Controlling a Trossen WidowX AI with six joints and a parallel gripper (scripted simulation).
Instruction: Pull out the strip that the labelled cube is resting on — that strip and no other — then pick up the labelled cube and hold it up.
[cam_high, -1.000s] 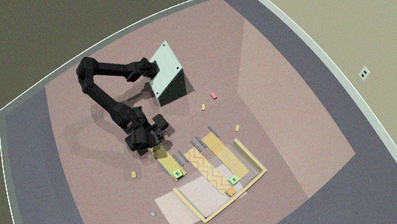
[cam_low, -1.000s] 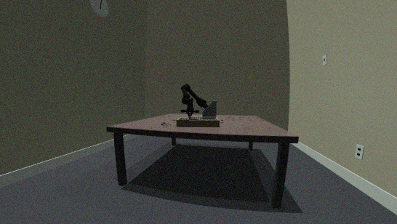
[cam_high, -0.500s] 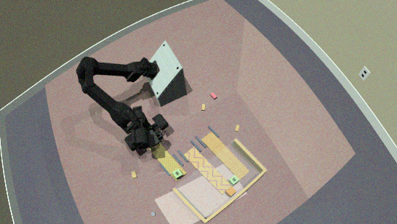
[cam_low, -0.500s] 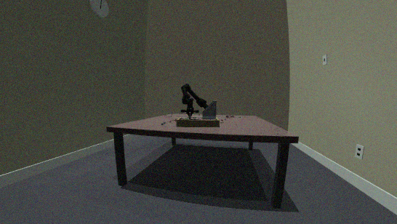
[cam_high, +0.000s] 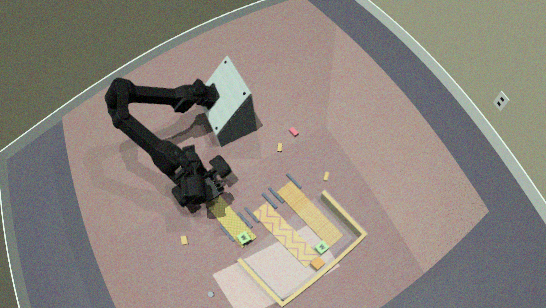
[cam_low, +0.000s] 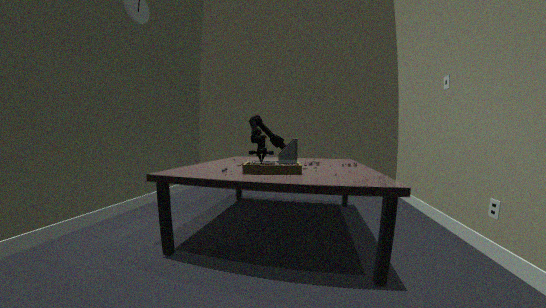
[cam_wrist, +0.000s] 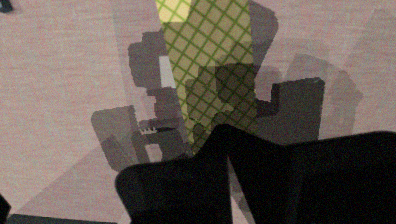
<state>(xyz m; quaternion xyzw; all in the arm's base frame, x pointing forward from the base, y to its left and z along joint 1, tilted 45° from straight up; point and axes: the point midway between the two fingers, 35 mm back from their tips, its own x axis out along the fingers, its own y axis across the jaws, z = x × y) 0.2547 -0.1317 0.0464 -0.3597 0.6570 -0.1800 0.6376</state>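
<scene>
My gripper tip is 9 cm short of the lattice strip and 2 cm to the right of it. Also, from my gripper tip: grey disc: 31 cm ahead, 12 cm to the right; pink block: 8 cm behind, 33 cm to the left.
</scene>
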